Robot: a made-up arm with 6 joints.
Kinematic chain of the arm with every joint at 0, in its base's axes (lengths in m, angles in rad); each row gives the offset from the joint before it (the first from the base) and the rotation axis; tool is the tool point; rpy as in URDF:
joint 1: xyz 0 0 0.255 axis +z
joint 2: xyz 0 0 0 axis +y
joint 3: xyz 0.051 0 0.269 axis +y
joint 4: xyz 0.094 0 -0.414 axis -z
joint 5: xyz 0 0 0 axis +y
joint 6: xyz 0.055 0 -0.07 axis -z
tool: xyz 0 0 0 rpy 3.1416 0 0
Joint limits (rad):
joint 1: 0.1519..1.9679
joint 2: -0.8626..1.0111
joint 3: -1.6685..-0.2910
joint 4: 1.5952..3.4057
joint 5: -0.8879..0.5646
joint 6: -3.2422..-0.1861
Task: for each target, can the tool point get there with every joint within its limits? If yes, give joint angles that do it. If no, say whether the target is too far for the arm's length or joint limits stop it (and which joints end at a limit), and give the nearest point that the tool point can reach.
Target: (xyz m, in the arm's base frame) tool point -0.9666 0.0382 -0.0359
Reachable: no: too far | nearest point -0.1791 0.3669 -0.0321 | short by 0.853 m
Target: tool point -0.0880 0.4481 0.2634
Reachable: yes | joints 1.7689 -0.0853 -0.7990 3.0695 0.3640 -1.1262
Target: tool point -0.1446 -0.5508 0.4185
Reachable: no: joint limits stop it (at a limit: joint 1, joint 2, joint 3, joint 5) | nearest point 0.2463 -0.0483 0.3622 | short by 0.639 m
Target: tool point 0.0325 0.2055 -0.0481
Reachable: yes | joints 1.4173 0.6140 -0.5362 3.1266 0.1447 -1.7708
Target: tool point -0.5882 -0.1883 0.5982
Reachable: no: joint limits stop it (at a limit: joint 1, joint 2, joint 4, joint 5) | nearest point -0.0945 0.1653 0.6760 | short by 0.612 m
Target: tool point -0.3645 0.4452 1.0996
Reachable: no: too far | nearest point -0.1451 0.3400 0.8210 | short by 0.370 m
